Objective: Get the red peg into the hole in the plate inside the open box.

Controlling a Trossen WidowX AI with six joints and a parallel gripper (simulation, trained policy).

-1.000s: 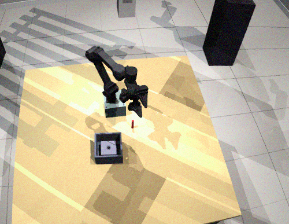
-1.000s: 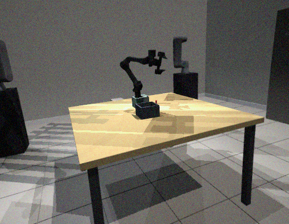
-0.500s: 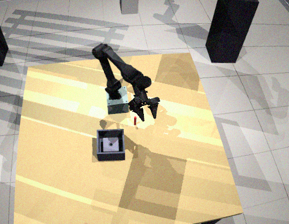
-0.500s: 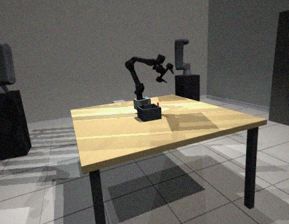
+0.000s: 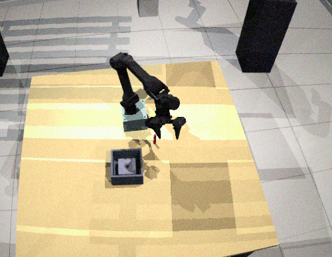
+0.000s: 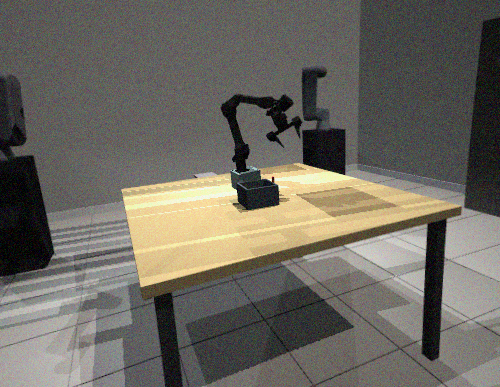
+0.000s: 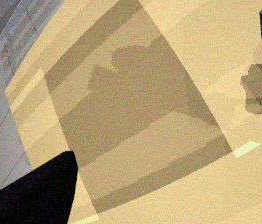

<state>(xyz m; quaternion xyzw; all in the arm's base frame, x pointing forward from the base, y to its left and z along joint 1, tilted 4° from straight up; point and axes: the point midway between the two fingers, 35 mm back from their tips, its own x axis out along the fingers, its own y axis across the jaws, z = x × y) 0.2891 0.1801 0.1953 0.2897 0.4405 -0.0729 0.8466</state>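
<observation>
My gripper tip is now 240 mm above the red peg, 150 mm past it and 50 mm to the left of it. Round my gripper tip: dark box (250 mm below, 200 mm to the right, 10 mm ahead); then plate (230 mm below, 200 mm to the right, 10 mm ahead).
</observation>
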